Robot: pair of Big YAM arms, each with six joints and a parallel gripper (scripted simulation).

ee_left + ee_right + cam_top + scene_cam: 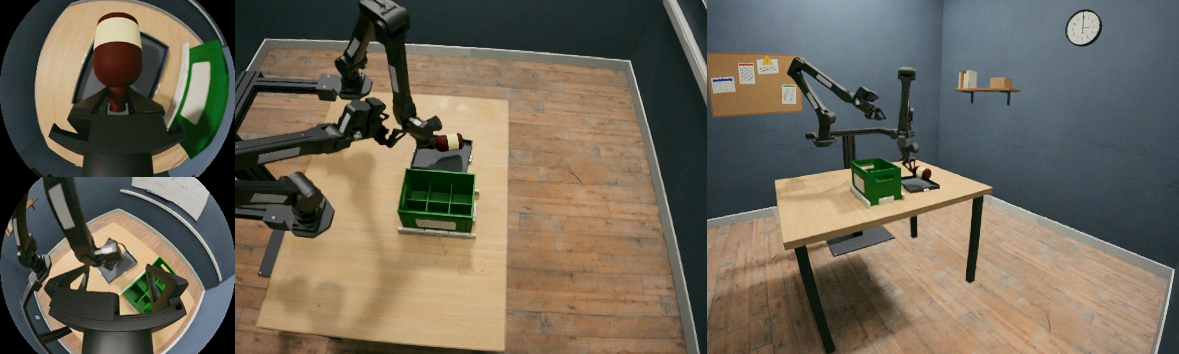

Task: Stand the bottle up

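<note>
Right now the bottle is 5 cm ahead of my left hand and 1 cm to the left of it. Round my left hand: tray: 8 cm below, 4 cm ahead, 1 cm to the left; green crate: 27 cm to the right, 6 cm ahead, 1 cm below.
</note>
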